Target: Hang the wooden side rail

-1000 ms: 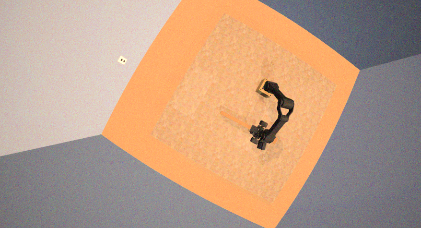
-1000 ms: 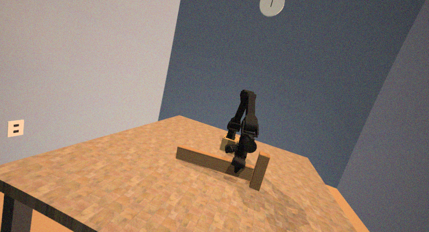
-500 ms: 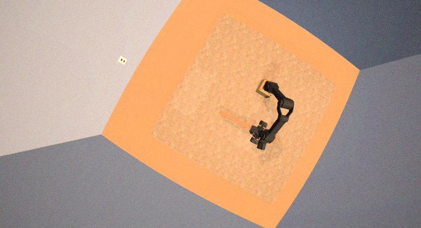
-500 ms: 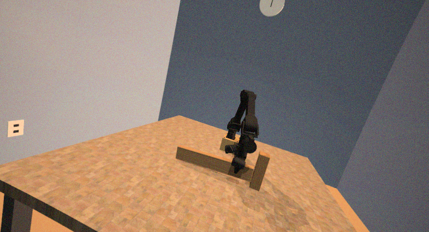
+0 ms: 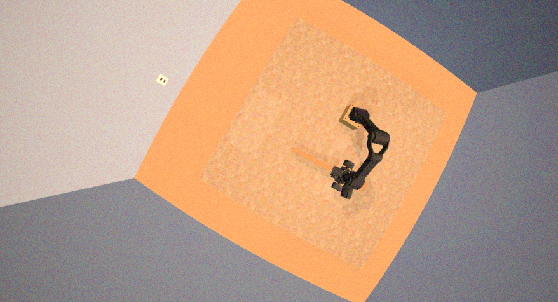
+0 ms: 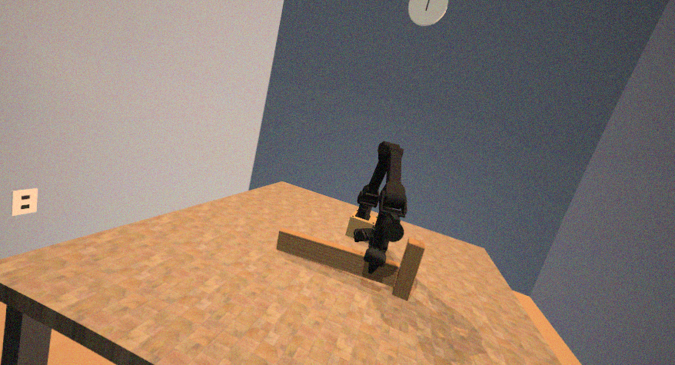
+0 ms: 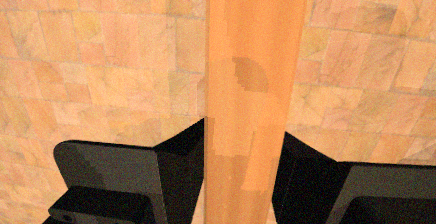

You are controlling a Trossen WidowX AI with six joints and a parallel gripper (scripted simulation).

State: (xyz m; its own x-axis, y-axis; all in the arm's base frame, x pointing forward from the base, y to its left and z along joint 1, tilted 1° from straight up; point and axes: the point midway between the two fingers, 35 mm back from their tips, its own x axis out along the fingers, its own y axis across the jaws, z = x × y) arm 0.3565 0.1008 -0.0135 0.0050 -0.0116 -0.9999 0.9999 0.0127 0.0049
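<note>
Now: gripper tip 110 mm to the right of the headboard post, 50 mm below it and 10 mm past it.
</note>
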